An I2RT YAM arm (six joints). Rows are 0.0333 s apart.
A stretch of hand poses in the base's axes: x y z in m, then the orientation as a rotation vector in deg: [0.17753, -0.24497, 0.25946, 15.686, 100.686, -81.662]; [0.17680, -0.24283, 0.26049, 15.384, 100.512, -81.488]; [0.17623, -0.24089, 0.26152, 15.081, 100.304, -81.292]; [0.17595, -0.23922, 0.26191, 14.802, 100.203, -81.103]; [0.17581, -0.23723, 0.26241, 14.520, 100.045, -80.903]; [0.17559, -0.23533, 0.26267, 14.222, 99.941, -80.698]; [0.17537, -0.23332, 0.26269, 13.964, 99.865, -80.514]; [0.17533, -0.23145, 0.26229, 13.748, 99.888, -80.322]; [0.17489, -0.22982, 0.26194, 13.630, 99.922, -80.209]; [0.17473, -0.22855, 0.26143, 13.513, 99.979, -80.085]
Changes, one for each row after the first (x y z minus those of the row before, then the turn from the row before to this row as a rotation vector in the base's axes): [-0.00073, 0.00214, 0.00103, -0.105, -0.080, 0.328]; [-0.00057, 0.00194, 0.00103, -0.111, -0.112, 0.350]; [-0.00028, 0.00167, 0.00039, -0.052, -0.040, 0.306]; [-0.00014, 0.00199, 0.00050, -0.076, -0.085, 0.328]; [-0.00022, 0.00190, 0.00026, -0.052, -0.040, 0.328]; [-0.00022, 0.00201, 0.00002, -0.035, -0.027, 0.284]; [-0.00004, 0.00187, -0.00040, 0.035, 0.027, 0.240]; [-0.00044, 0.00163, -0.00035, 0.034, 0.028, 0.131]; [-0.00016, 0.00127, -0.00051, 0.052, 0.040, 0.131]
